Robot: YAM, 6 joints.
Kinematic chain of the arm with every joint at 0, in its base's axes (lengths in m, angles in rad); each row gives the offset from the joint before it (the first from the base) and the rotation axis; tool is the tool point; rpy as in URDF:
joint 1: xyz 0 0 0.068 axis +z
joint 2: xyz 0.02 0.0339 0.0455 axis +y
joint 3: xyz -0.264 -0.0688 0 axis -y
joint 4: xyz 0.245 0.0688 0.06 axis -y
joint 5: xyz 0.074 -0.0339 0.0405 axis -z
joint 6: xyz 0.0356 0 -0.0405 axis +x
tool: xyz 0 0 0 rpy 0 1.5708 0
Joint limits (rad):
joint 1: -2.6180..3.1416
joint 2: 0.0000..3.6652
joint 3: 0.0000..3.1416
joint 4: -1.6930..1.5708
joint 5: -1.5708..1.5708
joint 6: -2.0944..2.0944
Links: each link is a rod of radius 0.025 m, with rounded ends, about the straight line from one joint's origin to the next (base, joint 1, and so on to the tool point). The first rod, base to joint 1, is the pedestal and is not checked.
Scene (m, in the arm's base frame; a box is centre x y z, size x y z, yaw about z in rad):
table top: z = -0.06
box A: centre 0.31 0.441 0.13 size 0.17 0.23 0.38 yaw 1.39
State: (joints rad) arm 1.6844 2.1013 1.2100 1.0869 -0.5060 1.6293
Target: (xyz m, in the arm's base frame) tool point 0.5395 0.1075 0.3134
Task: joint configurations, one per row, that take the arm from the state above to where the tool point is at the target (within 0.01 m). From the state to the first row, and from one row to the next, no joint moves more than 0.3 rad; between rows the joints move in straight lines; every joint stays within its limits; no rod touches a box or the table.
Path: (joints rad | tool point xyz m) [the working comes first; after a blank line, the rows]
Joints at the target: 0.1759 2.3568 1.9605 0.9059 -0.3265 1.6293
Straight joint move there: touches box A.

1: 1.5032 1.9131 1.2986 1.2482 -0.2930 1.3807 | 0.0188 0.4302 0.3340
2: 1.3219 1.7248 1.3872 1.4095 -0.0801 1.1321 | 0.0869 0.3534 0.4460
3: 1.1407 1.5366 1.4757 1.5708 0.1329 0.8835 | 0.1151 0.2396 0.5314
4: 0.8995 1.7416 1.5969 1.4046 0.0181 1.0700 | 0.2179 0.2733 0.5020
5: 0.6583 1.9467 1.7181 1.2384 -0.0968 1.2564 | 0.3360 0.2642 0.4546
6: 0.4171 2.1517 1.8393 1.0721 -0.2116 1.4429 | 0.4499 0.2075 0.3909
7: 0.1759 2.3568 1.9605 0.9059 -0.3265 1.6293 | 0.5395 0.1075 0.3134

